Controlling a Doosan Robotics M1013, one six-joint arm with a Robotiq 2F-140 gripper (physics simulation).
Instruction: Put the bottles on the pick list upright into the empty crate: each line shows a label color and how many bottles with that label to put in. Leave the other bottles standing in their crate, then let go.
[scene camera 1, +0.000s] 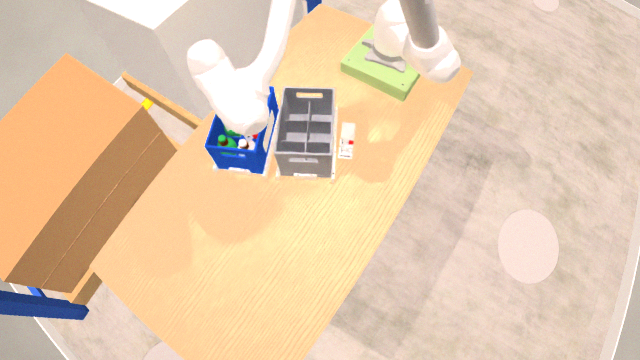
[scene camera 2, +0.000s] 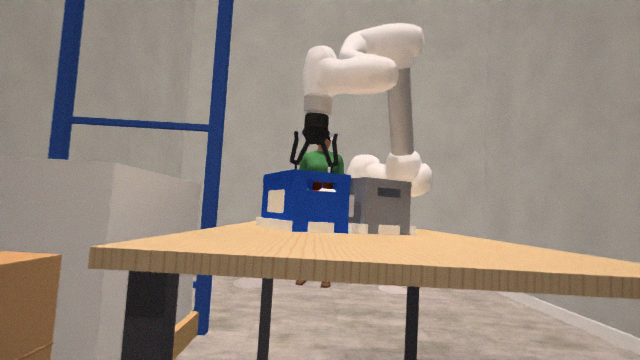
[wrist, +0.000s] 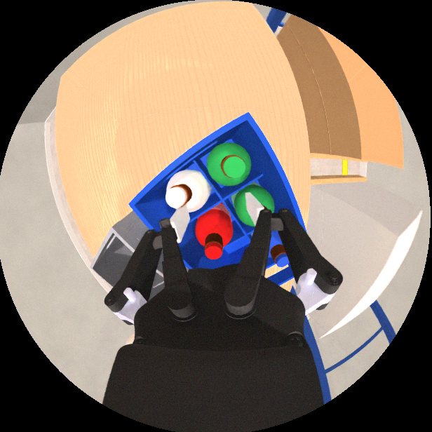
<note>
In view: the gripper (scene camera 2: 312, 187), a white bottle (wrist: 187, 186), a red bottle (wrist: 213, 229), a green bottle (wrist: 228, 163) and a green bottle (wrist: 238, 199).
The gripper is seen too in the wrist view (wrist: 216, 205).
</note>
